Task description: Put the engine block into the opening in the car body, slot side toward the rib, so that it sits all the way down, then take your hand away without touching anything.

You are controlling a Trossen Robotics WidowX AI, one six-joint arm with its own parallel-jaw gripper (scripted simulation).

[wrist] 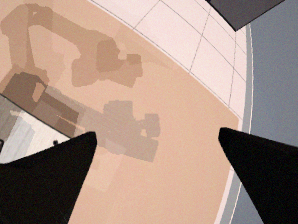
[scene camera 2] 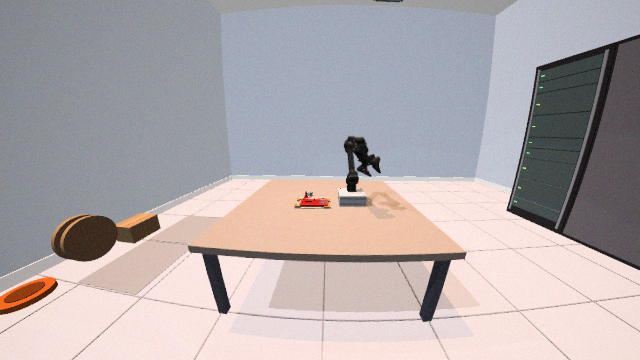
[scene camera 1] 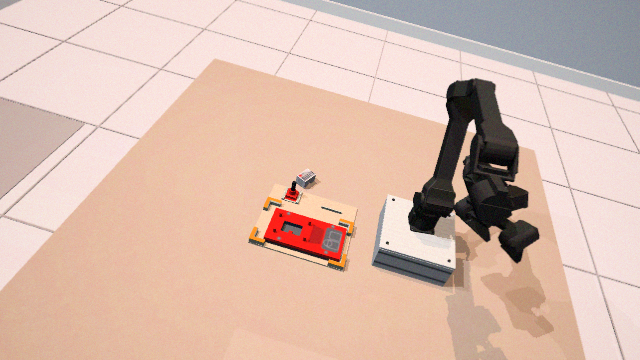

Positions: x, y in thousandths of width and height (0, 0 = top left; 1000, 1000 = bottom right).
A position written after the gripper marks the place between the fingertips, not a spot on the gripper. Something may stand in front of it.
The gripper (scene camera 1: 785, 699) is open, with nothing in its grasp. Also in view: a car body (scene camera 1: 448, 638).
The gripper also shows in the wrist view (wrist: 535, 609). The wrist view does not show the car body: it is out of frame.
